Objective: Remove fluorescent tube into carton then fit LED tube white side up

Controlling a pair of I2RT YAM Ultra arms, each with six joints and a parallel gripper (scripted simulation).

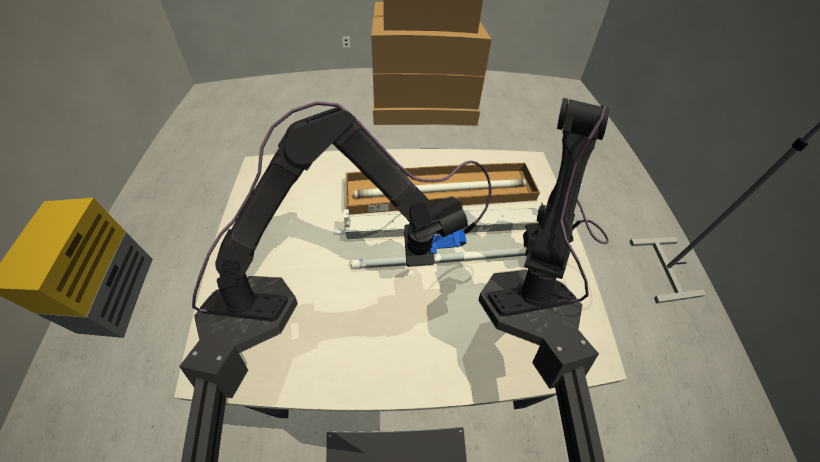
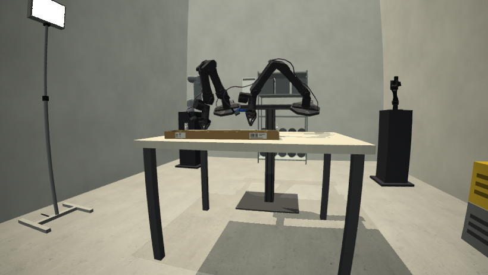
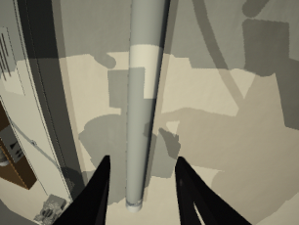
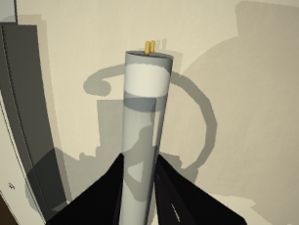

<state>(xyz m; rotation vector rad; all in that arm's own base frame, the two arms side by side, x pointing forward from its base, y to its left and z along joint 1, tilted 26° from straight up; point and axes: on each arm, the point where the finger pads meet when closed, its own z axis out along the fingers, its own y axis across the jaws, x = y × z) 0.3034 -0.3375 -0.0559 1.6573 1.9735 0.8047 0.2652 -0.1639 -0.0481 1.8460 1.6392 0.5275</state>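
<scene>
Now: left hand 20 mm short of the LED tube, 120 mm to the left of it and 60 mm above it. From my left hand the other things lie so: old fluorescent tube 290 mm ahead, 110 mm to the right, 60 mm below; then white light fixture 150 mm ahead, 110 mm to the right, 20 mm below; then brown carton 300 mm ahead, 110 mm to the right, 50 mm below.
Now: right hand 1 cm past the LED tube, 22 cm to the right of it and 1 cm above it. The rest, counted from my right hand: old fluorescent tube 26 cm ahead, 23 cm to the left; then white light fixture 11 cm ahead, 23 cm to the left, 3 cm above; then brown carton 27 cm ahead, 23 cm to the left.
</scene>
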